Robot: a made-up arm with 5 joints.
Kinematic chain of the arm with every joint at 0, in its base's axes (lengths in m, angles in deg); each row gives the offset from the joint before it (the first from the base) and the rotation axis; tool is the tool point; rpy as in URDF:
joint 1: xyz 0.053 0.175 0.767 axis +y
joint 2: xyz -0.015 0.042 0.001 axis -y
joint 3: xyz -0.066 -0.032 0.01 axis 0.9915 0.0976 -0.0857
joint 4: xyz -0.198 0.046 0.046 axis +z
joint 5: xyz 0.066 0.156 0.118 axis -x
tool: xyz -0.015 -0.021 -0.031 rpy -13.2 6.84 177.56
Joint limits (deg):
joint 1: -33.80..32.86
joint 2: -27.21..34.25
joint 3: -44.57..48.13
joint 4: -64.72..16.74
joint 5: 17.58..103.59
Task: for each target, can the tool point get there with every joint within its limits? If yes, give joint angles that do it. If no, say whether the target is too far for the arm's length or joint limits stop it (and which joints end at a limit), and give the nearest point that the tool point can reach.
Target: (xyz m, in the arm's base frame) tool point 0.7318 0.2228 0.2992
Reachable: no: too far | nearest point -0.0372 0.3965 0.5030 | short by 0.814 m
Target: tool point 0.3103 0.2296 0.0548
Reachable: no: too far | nearest point -0.0380 0.3964 0.5001 | short by 0.589 m
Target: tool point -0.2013 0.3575 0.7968
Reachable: yes | joints -11.94 17.61 -9.21 -12.83 55.32
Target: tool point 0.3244 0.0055 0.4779
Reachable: no: joint limits stop it (at a limit: joint 1, joint 2, joint 3, joint 4, joint 5) | nearest point 0.1467 0.0821 0.9635 | short by 0.523 m
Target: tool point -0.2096 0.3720 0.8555
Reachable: yes | joints -17.24 -4.01 -8.88 1.32 58.54
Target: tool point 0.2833 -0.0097 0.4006
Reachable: no: joint limits stop it (at a limit: joint 1, joint 2, joint 3, joint 4, joint 5) | nearest point -0.0380 0.3964 0.5001 | short by 0.527 m
